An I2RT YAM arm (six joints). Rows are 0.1 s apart.
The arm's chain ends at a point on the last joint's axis. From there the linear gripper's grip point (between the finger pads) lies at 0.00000 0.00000 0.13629 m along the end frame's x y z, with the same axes.
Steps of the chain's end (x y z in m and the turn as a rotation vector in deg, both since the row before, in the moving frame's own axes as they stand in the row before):
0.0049 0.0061 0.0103 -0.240 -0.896 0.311
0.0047 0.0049 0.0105 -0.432 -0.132 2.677
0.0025 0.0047 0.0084 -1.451 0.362 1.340
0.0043 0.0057 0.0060 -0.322 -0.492 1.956
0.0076 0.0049 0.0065 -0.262 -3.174 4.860
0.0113 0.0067 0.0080 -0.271 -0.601 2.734
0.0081 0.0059 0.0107 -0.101 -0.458 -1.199
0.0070 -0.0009 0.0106 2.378 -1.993 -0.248
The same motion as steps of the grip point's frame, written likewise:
0.0028 0.0067 0.0103 -0.240 -0.896 0.311
0.0044 0.0059 0.0105 -0.432 -0.132 2.677
0.0033 0.0082 0.0084 -1.451 0.362 1.340
0.0031 0.0064 0.0060 -0.322 -0.492 1.956
0.0000 0.0052 0.0063 -0.262 -3.174 4.860
0.0099 0.0073 0.0080 -0.271 -0.601 2.734
0.0070 0.0062 0.0107 -0.101 -0.458 -1.199
0.0022 -0.0065 0.0104 2.378 -1.993 -0.248

